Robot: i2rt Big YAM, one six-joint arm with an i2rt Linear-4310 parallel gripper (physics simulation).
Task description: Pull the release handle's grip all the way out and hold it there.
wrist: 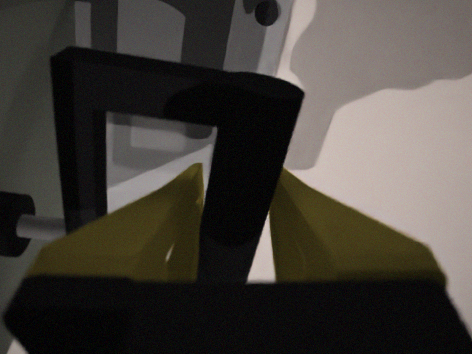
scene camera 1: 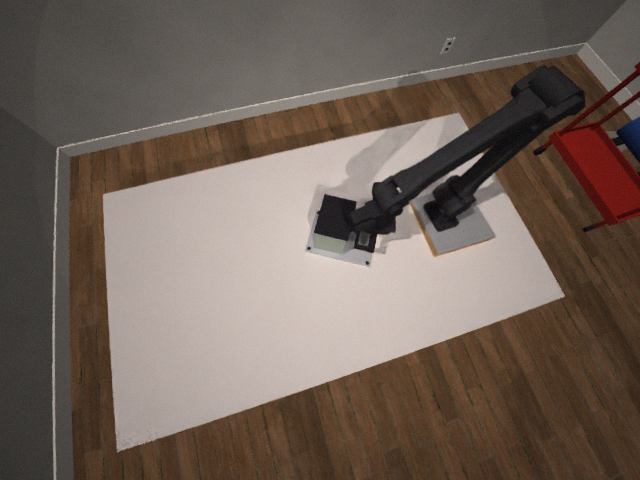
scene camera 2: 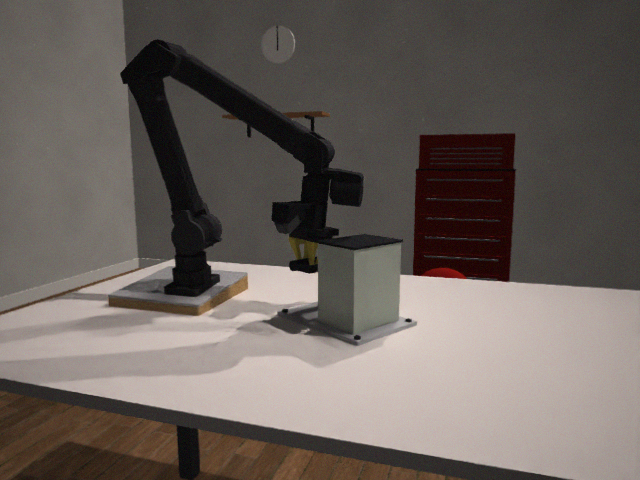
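Observation:
The release handle's housing (scene camera 1: 330, 242) (scene camera 2: 377, 284) is a pale green box with a black top, on a grey base plate (scene camera 2: 385, 330). The black, frame-shaped handle (scene camera 1: 365, 250) (scene camera 2: 302, 266) (wrist: 80, 150) stands off its side facing the arm's base. In the wrist view, a short stretch of pale rod (wrist: 42, 226) shows between the handle and a black collar (wrist: 15, 225). My gripper (scene camera 2: 305, 259) (wrist: 235, 176) is shut on the handle's outer bar, the grip (wrist: 252, 145), with one yellow finger on each side. In scene camera 1 the arm hides the fingers.
The arm's base stands on a grey board (scene camera 1: 465, 235) (scene camera 2: 139, 289) with wooden edges, beside the housing on the white table (scene camera 1: 217, 310) (scene camera 2: 491, 372). A red cart (scene camera 1: 599, 173) stands on the floor past the table's end. A red drawer cabinet (scene camera 2: 465, 206) stands at the back wall.

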